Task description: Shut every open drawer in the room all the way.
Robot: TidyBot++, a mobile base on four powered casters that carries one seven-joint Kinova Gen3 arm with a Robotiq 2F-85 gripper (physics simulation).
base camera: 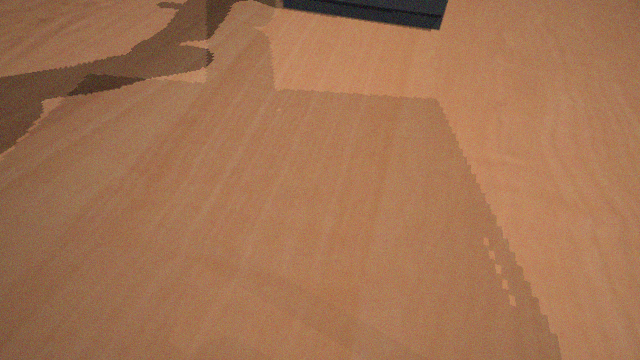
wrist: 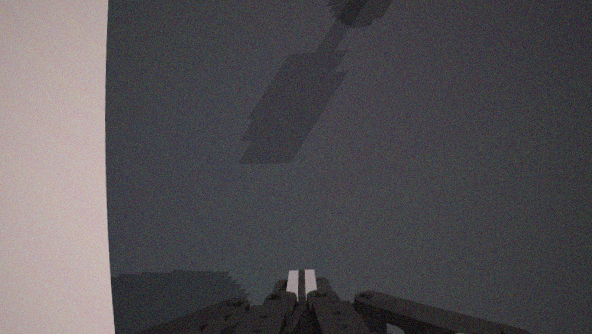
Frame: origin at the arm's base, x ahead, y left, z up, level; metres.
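Where they show: gripper, fingertip midpoint: point(wrist: 302, 287).
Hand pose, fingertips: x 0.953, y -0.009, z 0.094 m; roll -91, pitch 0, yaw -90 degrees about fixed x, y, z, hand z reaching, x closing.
After its pixels a point has its place.
A dark blue cabinet point(base camera: 365, 11) {y -0.082, x 0.981, z -0.377 m} shows its lower part at the top edge of the base camera view; whether any drawer on it is open cannot be told there. In the wrist view a flat dark blue-grey panel point(wrist: 425, 150) {y -0.077, x 0.942, z 0.163 m} fills most of the picture, with a shadow across its upper middle. My gripper point(wrist: 302, 287) {y -0.009, x 0.953, z 0.094 m} is at the bottom middle of the wrist view, in front of the panel, with its two light fingertips close together. It is shut with nothing between the fingers. Whether it touches the panel cannot be told. No drawer handle shows in the wrist view.
A pale, light surface point(wrist: 52, 165) {y 0.646, x 1.504, z 0.238 m} runs down the left side of the wrist view beside the panel's edge. The wood-coloured floor point(base camera: 560, 150) {y -0.363, x 0.532, z -0.396 m} spreads across the base camera view, with shadows at the left and a large one in the middle.
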